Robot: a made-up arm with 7 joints.
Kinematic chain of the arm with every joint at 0, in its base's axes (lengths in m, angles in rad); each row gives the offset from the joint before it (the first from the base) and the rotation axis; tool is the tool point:
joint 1: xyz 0 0 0 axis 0 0.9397 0.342
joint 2: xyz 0 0 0 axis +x
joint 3: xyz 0 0 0 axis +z
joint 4: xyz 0.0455 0 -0.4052 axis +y
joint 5: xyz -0.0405 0 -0.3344 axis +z
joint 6: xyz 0 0 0 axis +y
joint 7: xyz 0 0 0 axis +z
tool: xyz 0 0 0
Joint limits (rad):
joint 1: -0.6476..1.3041
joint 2: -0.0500..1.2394
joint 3: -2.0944..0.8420
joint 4: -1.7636..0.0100
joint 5: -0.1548..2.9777
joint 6: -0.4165..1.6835
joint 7: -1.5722..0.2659
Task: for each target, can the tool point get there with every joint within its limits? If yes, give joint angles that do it. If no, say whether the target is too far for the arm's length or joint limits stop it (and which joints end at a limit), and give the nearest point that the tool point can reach.
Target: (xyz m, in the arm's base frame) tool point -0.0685 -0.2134 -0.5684
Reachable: yes | joints 0.0113 0.2914 -1.7414 -1.4557 1.2041 0.0908 -0.8087
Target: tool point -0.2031 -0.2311 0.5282
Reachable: no: joint limits stop it (at a limit: joint 1, joint 3, joint 4) | nearest point -0.4255 -0.3293 -0.0331 | short by 0.612 m
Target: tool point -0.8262 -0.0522 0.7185
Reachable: no: too far | nearest point -0.5782 0.1366 0.0892 | short by 0.702 m
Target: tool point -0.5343 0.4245 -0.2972
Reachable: yes | joints 0.9404 0.8908 -1.2900 -0.2855 1.4391 0.1746 -1.3833
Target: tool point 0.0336 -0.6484 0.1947
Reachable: no: joint limits stop it (at a limit: joint 1, joint 2, joint 3, joint 4) | nearest point -0.2650 -0.4680 -0.0369 | short by 0.419 m
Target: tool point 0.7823 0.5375 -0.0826
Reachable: no: too far | nearest point 0.5437 0.4335 -0.1092 | short by 0.262 m
